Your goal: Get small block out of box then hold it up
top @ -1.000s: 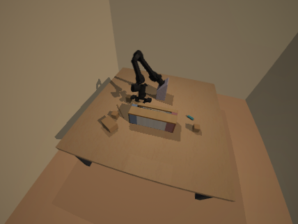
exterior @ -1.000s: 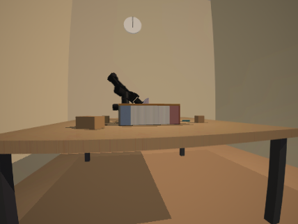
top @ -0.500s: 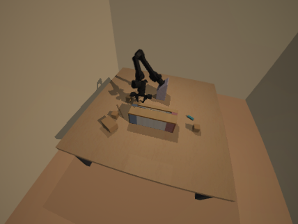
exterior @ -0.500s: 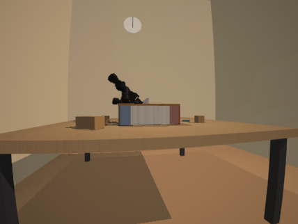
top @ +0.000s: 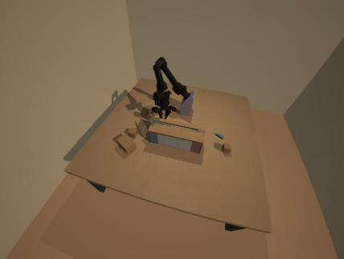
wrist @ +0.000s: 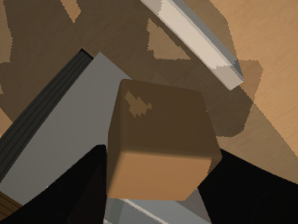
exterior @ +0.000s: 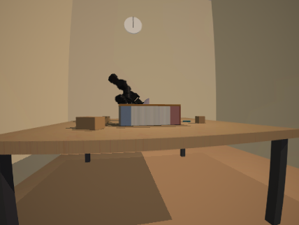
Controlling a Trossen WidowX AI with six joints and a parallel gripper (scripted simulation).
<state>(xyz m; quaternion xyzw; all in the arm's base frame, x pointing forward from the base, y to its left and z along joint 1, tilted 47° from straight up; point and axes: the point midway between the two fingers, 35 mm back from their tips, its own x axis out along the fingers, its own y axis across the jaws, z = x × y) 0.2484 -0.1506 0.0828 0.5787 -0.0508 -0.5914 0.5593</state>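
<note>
Now: the brown block 10 mm behind my gripper tip and 10 mm above it. Also, from my gripper tip: clear-fronted box: 130 mm to the left, 80 mm ahead, 20 mm below; teal piece: 470 mm to the left, 80 mm below, 20 mm ahead.
</note>
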